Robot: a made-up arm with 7 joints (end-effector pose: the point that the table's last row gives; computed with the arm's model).
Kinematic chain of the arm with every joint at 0, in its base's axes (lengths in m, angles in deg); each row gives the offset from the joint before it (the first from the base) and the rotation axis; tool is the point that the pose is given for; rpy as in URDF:
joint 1: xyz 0 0 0.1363 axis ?
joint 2: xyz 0 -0.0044 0.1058 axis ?
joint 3: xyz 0 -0.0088 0.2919 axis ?
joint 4: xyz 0 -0.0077 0.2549 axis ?
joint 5: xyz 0 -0.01 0.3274 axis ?
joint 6: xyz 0 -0.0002 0.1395 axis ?
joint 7: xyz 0 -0.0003 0.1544 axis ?
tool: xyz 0 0 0 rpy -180 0 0
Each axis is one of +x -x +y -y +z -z.
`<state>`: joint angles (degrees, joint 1 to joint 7).
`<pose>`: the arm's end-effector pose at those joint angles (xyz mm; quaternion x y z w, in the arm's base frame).
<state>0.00 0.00 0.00 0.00 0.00 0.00 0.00</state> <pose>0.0 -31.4 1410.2 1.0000 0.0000 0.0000 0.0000</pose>
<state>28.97 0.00 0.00 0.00 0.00 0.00 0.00</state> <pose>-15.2 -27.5 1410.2 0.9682 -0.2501 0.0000 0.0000</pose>
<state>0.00 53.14 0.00 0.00 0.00 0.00 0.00</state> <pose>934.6 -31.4 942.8 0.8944 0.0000 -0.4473 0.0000</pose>
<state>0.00 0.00 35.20 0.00 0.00 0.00 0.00</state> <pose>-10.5 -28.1 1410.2 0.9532 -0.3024 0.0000 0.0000</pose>
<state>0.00 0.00 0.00 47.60 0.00 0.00 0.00</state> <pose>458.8 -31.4 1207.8 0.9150 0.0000 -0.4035 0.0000</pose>
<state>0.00 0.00 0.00 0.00 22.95 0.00 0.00</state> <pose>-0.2 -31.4 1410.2 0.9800 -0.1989 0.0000 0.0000</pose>
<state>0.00 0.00 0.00 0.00 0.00 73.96 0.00</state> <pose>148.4 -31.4 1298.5 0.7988 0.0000 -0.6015 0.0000</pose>
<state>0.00 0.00 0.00 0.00 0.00 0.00 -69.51</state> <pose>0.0 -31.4 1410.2 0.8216 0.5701 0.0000 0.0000</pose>
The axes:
joint 1: -z
joint 2: +y
joint 3: -z
joint 4: +y
joint 5: -z
joint 6: +y
joint 7: -z

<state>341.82 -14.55 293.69 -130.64 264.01 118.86 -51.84</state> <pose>-200.2 -308.6 458.0 0.6294 0.3791 0.3309 0.5921</pose>
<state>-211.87 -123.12 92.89 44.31 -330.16 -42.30 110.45</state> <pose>549.4 760.4 -304.7 0.6177 -0.0206 -0.5967 0.5118</pose>
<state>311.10 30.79 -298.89 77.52 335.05 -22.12 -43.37</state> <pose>794.8 81.6 743.7 -0.7817 -0.2259 0.5250 0.2496</pose>
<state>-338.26 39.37 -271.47 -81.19 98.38 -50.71 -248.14</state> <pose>646.7 328.4 689.8 0.5718 0.1258 -0.8042 0.1025</pose>
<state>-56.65 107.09 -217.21 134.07 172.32 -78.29 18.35</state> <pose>222.3 30.2 406.4 -0.6183 0.0408 -0.5291 0.5797</pose>
